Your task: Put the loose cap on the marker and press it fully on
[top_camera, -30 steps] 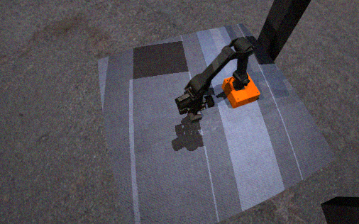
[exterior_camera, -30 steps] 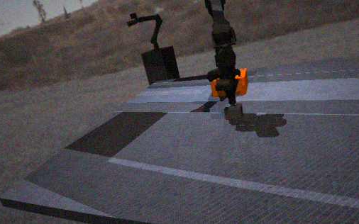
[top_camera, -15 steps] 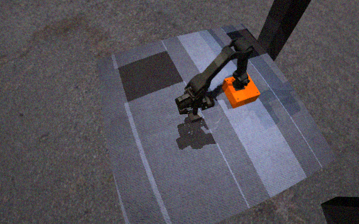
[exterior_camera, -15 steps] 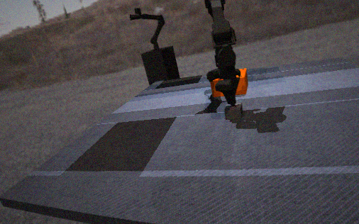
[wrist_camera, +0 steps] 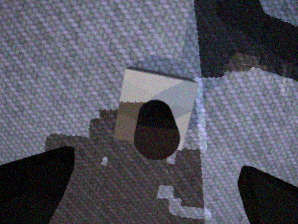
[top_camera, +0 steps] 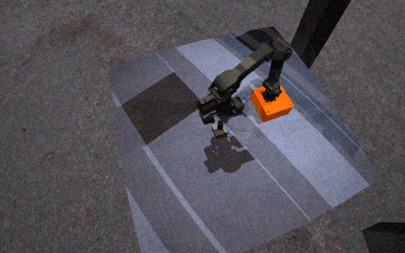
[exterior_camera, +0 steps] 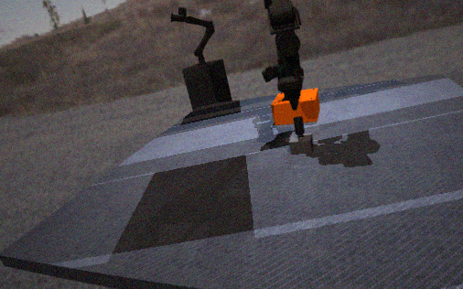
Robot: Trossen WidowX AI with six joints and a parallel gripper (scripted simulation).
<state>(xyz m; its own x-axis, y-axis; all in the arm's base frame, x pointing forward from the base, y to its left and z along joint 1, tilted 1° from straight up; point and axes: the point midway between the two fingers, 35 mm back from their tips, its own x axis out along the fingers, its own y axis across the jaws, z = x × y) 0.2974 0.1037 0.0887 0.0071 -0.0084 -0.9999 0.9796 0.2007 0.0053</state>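
The dark cap lies 6 cm below my gripper tip. Round my gripper tip: light marker: 7 cm below.
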